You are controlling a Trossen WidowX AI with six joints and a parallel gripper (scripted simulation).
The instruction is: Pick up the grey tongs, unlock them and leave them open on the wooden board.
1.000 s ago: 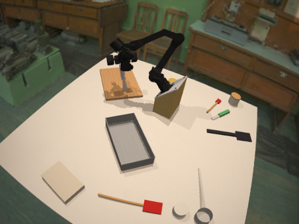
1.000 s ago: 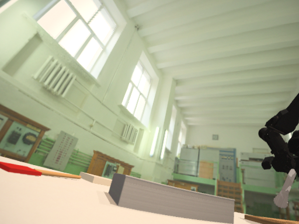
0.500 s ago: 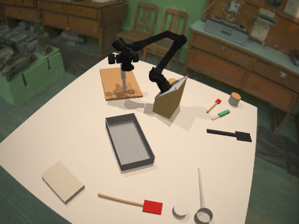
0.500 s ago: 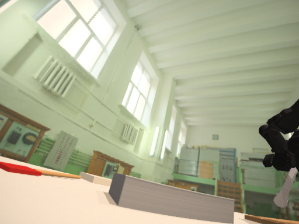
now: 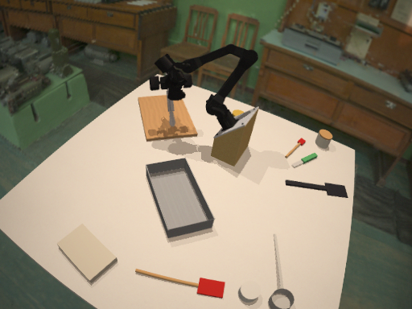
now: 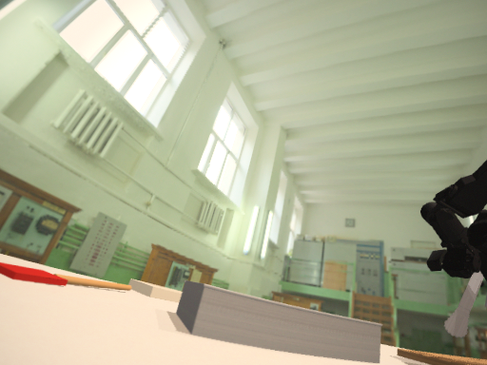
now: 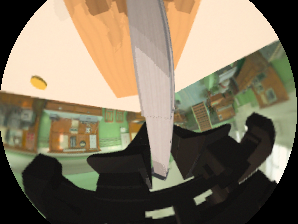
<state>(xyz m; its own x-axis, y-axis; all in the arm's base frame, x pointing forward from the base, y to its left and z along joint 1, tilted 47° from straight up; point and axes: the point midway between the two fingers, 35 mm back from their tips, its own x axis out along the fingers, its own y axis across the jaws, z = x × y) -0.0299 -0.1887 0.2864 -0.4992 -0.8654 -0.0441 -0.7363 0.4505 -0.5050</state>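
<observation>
My gripper tip is now 180 mm above the wooden board, 10 mm to the left of it and 10 mm past it. Round my gripper tip: small red tool (640 mm to the left, 220 mm behind, 180 mm below); then green-handled tool (700 mm to the left, 180 mm below, 130 mm behind); then grey roasting tin (400 mm ahead, 340 mm to the left, 160 mm below).
</observation>
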